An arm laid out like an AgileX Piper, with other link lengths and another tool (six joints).
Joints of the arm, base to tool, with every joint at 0 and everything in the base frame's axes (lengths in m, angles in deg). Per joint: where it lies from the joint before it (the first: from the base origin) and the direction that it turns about. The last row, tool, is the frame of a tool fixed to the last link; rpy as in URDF.
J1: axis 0 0 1 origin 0.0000 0.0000 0.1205
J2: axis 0 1 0 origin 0.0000 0.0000 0.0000
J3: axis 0 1 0 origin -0.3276 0.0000 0.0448
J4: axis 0.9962 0 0.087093 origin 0.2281 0.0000 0.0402
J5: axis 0 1 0 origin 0.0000 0.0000 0.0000
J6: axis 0.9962 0 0.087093 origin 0.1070 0.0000 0.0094
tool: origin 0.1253 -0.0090 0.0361 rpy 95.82 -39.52 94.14
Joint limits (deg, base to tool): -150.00..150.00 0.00..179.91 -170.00..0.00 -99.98..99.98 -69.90..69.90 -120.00..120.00
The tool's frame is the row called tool.
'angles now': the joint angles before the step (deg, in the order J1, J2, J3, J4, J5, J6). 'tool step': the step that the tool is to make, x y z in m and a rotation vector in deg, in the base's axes. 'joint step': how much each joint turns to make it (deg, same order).
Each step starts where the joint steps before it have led.
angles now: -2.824 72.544 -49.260 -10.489 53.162 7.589
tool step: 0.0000 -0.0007 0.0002 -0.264 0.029 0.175
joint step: -0.009 -0.009 0.000 -0.239 0.007 -0.118
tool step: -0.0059 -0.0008 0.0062 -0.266 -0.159 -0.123
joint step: 0.024 -1.402 -0.411 -0.134 1.652 -0.116
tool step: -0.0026 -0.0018 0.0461 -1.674 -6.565 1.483
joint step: -0.014 -5.681 -4.265 -0.414 3.015 -2.175
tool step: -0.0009 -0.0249 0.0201 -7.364 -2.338 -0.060
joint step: -0.377 -1.561 -0.719 -7.523 -0.335 0.551
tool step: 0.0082 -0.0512 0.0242 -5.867 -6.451 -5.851
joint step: -8.941 0.231 0.014 -5.338 -7.886 0.266
